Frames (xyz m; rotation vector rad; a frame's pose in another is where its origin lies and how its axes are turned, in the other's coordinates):
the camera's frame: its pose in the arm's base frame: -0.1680 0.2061 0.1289 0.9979 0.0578 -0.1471
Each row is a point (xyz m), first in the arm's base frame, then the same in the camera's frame.
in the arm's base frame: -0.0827 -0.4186 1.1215
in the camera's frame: 0.0299 0.5063 1.0609
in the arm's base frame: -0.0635 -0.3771 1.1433
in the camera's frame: 0.0423 0.5494 1.0375
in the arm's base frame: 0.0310 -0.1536 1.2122
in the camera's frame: 0.1061 0.7401 0.8852
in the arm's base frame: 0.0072 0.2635 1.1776
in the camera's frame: 0.0462 0.9301 0.5163
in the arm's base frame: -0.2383 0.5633 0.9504
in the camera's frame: -0.1992 0.8639 0.1460
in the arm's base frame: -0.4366 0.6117 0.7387
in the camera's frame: -0.3754 0.6838 -0.0056
